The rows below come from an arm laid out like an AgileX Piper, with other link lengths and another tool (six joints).
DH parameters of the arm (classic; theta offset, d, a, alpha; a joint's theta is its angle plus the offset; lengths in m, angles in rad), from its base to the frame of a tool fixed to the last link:
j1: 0 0.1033 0 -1.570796
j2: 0.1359 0 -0.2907 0
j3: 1.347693 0 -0.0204 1.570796
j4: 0 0.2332 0 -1.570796
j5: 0 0 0 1.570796
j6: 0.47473 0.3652 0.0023 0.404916
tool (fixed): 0 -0.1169 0 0
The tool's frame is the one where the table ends.
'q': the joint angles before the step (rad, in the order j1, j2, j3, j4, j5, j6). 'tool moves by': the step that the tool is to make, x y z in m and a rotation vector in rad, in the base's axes. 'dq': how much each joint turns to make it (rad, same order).
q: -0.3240 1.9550 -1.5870 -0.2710 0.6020 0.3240
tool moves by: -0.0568 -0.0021 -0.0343 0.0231 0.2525 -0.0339
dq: -0.0070 -0.0121 -0.0030 -0.0149 0.2631 -0.0470
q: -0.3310 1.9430 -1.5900 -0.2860 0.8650 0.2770
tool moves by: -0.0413 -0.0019 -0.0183 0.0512 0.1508 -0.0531
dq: -0.0238 -0.0009 0.0000 0.0169 0.1620 -0.0198
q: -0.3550 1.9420 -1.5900 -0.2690 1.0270 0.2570
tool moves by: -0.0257 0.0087 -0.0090 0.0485 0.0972 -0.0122
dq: -0.0071 -0.0011 0.0000 0.0260 0.1061 -0.0291
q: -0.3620 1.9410 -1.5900 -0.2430 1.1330 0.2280
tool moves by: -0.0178 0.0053 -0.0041 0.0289 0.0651 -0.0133
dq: -0.0041 -0.0012 0.0001 0.0101 0.0720 -0.0102
